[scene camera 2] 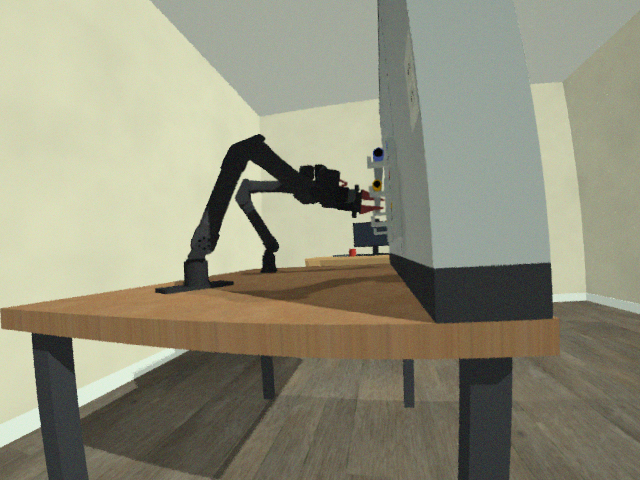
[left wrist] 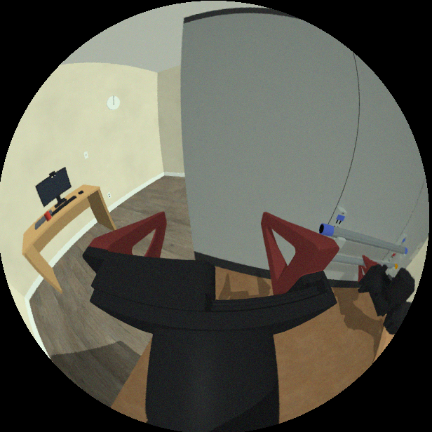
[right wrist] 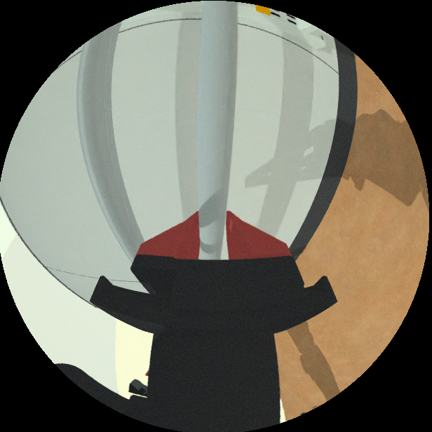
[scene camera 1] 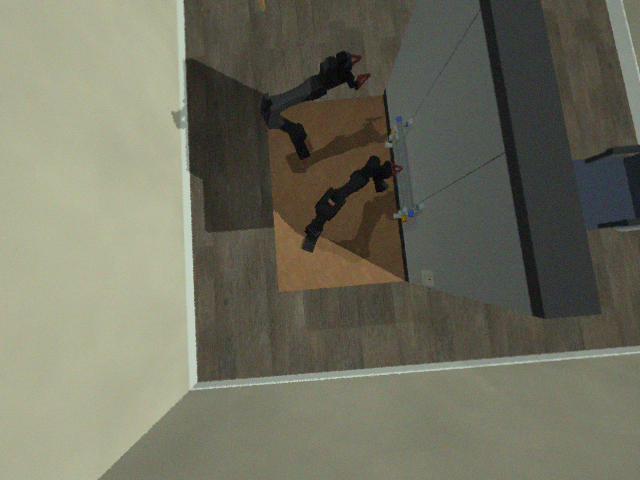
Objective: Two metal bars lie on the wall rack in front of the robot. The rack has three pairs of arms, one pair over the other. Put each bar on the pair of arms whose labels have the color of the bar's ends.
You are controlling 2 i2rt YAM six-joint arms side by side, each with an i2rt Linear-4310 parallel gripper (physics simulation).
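Where they show: left gripper, fingertip midpoint: (scene camera 2: 345, 186) (scene camera 1: 366, 66); right gripper, fingertip midpoint: (scene camera 2: 383, 204) (scene camera 1: 401, 169); left arm's base at its link origin: (scene camera 2: 269, 271) (scene camera 1: 299, 144); right arm's base at its link origin: (scene camera 2: 197, 288) (scene camera 1: 312, 235).
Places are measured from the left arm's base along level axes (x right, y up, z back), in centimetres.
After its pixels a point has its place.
Note:
The blue-ended bar (scene camera 2: 377, 153) @[x 72.2, y 30.9, z -30.6 cm] (left wrist: 367, 240) (right wrist: 95, 115) lies on the top pair of arms, beside a blue label (left wrist: 340, 218). The yellow-ended bar (scene camera 2: 376, 184) @[x 72.7, y 23.2, z -29.5 cm] (left wrist: 350, 259) (right wrist: 217, 100) lies level at the middle pair, beside a red label (left wrist: 393, 255). The lowest pair (scene camera 2: 379, 222) @[x 69.5, y 14.7, z -30.8 cm] has yellow labels (right wrist: 262, 9) and holds no bar. My right gripper (scene camera 1: 397, 168) @[x 47.3, y 22.8, z -40.7 cm] (right wrist: 213, 216) is closed around the yellow-ended bar near its middle, one finger above and one below, with little gap. My left gripper (scene camera 1: 365, 67) @[x -0.1, y 40.2, z -39.1 cm] (left wrist: 213, 216) is open and empty, left of the rack in the left wrist view.
The grey wall panel (scene camera 1: 454, 155) @[x 59.5, y 62.4, z -39.8 cm] (scene camera 2: 485, 155) @[x 107.7, y 18.0, z -29.9 cm] (left wrist: 260, 125) stands close behind the rack and fingertips. The wooden table (scene camera 1: 330, 268) @[x 80.3, y 0.0, z 14.3 cm] (scene camera 2: 289, 335) @[x 100.1, y -1.4, z -8.0 cm] lies below both arms. A desk (left wrist: 65, 215) with a monitor (left wrist: 53, 186) stands far off in the left wrist view.

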